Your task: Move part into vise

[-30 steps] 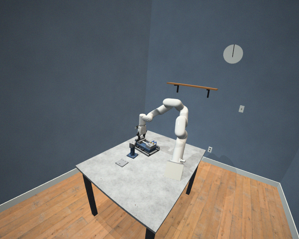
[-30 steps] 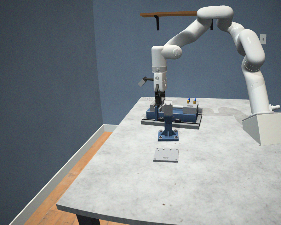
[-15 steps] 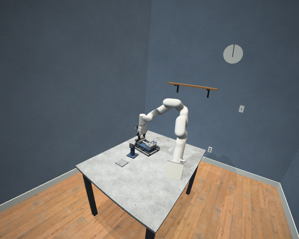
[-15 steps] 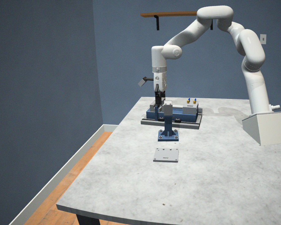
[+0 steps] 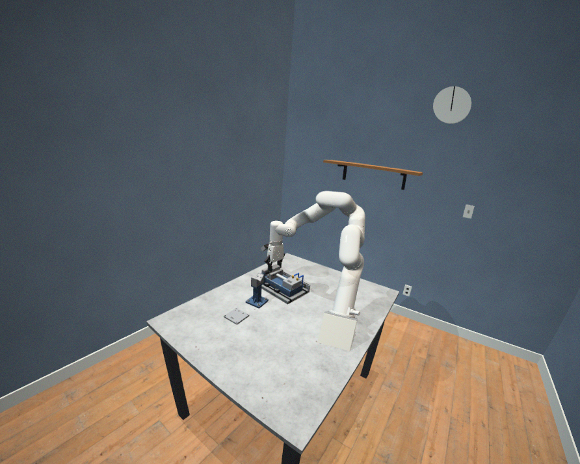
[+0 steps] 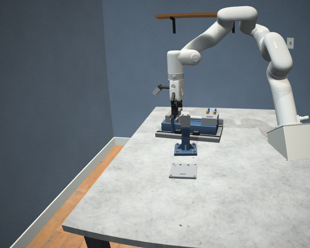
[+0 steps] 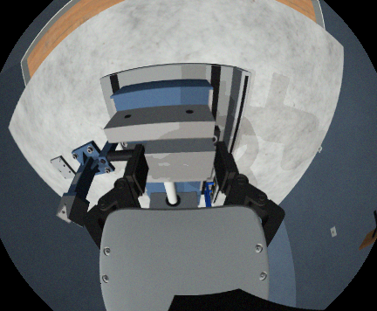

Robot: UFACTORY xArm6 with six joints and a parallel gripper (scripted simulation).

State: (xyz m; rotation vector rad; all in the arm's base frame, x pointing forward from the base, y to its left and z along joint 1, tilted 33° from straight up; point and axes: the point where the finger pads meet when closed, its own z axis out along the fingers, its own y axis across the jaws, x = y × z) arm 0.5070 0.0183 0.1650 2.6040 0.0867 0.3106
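The part lies 2 cm below my hand. Round my hand: fixed jaw: 3 cm ahead, 2 cm to the left, 3 cm below; then cylinder rod: 9 cm behind, 2 cm to the left, 3 cm below; then work stop: 7 cm to the left, 2 cm below.
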